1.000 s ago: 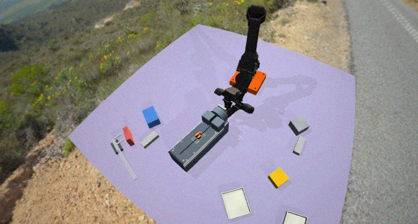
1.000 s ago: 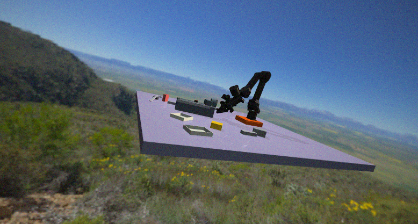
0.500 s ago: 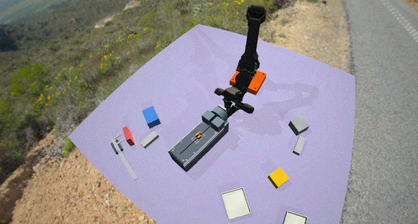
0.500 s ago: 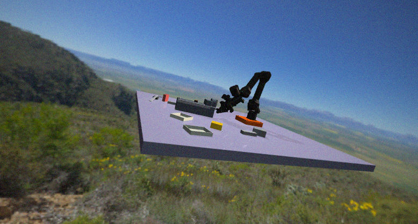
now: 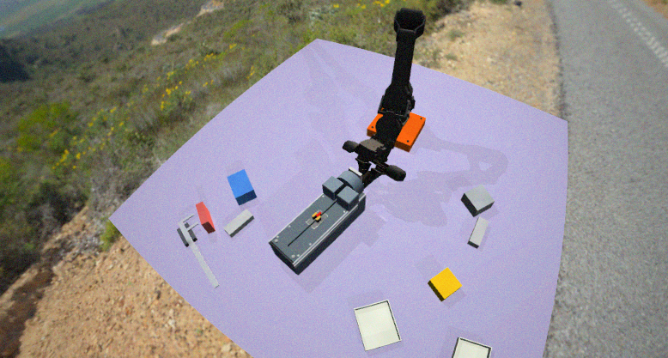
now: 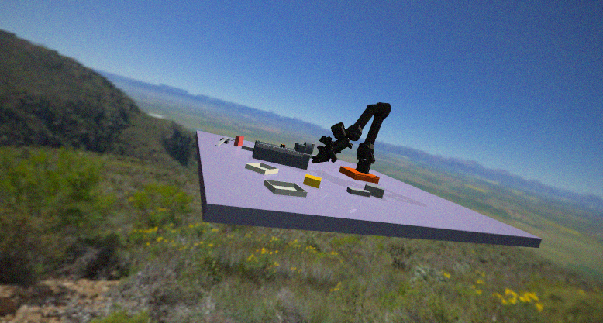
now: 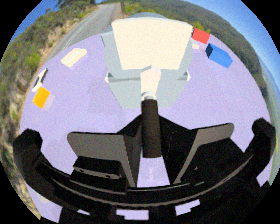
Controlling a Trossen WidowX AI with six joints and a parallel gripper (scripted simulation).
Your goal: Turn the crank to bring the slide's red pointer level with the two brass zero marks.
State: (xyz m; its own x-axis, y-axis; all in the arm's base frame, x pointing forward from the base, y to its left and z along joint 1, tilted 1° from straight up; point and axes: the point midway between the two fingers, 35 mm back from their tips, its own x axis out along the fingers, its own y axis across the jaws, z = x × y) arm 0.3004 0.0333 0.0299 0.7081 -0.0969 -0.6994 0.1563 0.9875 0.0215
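My gripper tip is 2 cm past the dark crank handle and 2 cm below it. Also, from my gripper tip: red pointer 16 cm ahead, 3 cm to the right, 5 cm above; then yellow block 14 cm ahead, 32 cm to the left, 2 cm below; then blue block 17 cm ahead, 31 cm to the right, 2 cm below.
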